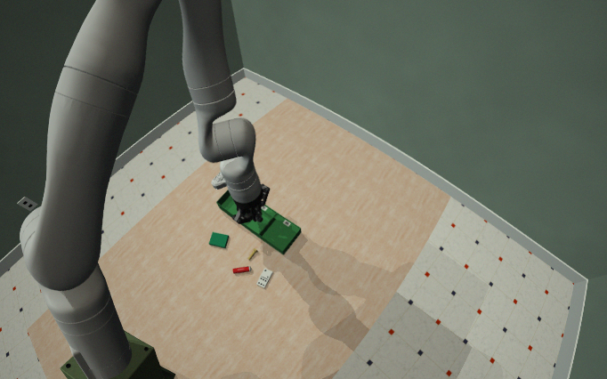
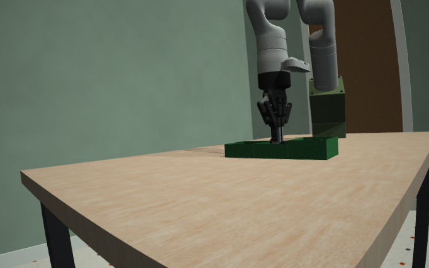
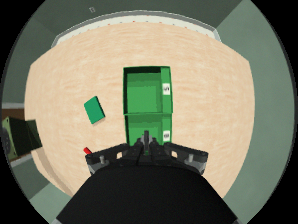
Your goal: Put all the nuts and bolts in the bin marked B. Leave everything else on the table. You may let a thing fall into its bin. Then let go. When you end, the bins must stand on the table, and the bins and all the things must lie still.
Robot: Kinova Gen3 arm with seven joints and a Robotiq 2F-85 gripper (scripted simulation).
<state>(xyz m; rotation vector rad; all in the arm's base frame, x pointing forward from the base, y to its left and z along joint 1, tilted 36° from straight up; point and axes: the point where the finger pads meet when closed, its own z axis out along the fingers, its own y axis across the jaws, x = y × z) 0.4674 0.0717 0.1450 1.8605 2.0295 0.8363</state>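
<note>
Right now the black bolt is 10 mm to the right of my hand and 10 mm below it. Also, from my hand: brass bolt: 70 mm behind, 60 mm to the right, 40 mm below; flat green block: 120 mm behind, 40 mm to the left, 40 mm below; green bin: 30 mm below, 10 mm to the left.
</note>
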